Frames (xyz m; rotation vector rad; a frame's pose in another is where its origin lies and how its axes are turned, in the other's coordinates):
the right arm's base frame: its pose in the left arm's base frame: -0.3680 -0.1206 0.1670 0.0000 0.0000 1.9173
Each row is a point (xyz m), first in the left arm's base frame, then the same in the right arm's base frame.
Working: the left arm's base frame: its pose in the right arm's base frame: -0.0115 -0.3871 -0.1670 0.0000 0.0000 -1.9173

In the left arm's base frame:
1: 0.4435 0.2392 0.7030
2: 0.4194 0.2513 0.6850
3: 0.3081 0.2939 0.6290
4: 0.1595 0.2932 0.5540
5: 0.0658 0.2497 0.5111
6: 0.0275 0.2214 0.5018
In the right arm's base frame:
1: 0.0628 -0.8855 0.5360
2: 0.0824 -0.8669 0.5180
3: 0.1603 -0.7767 0.4620
4: 0.2101 -0.6367 0.3870
5: 0.2010 -0.5338 0.3441
6: 0.1874 -0.4881 0.3348

